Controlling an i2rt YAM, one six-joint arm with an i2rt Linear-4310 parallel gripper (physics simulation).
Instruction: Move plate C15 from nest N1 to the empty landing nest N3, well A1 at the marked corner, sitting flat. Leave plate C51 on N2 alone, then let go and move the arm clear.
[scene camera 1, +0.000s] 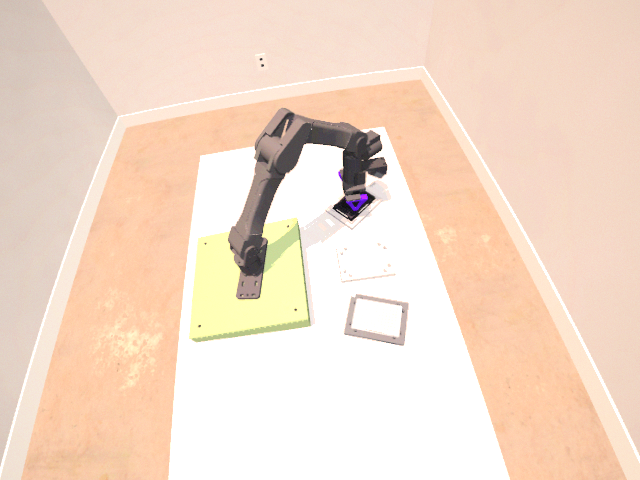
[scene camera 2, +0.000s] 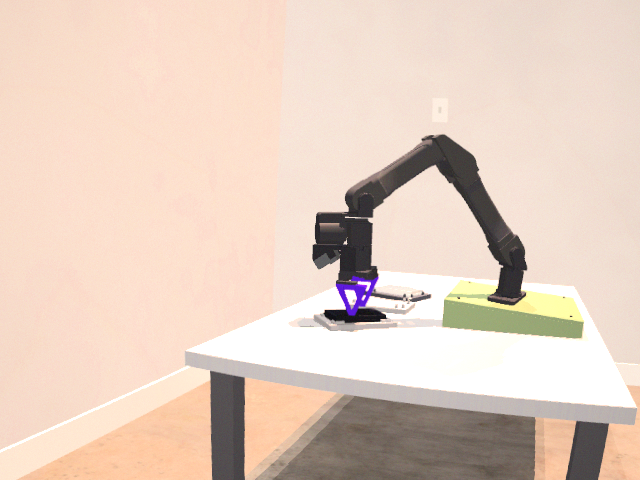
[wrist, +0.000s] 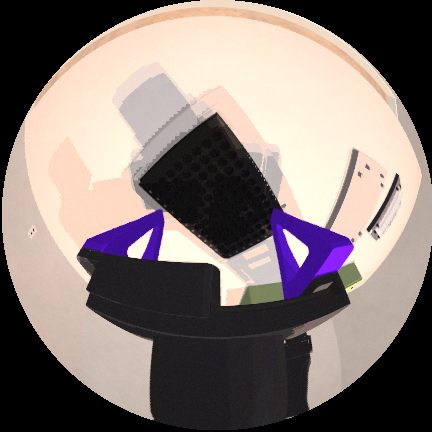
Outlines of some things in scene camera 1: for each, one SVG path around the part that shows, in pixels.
A white grid tray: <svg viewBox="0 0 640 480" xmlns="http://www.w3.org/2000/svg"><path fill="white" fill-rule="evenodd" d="M357 299L352 329L399 337L402 306Z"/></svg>
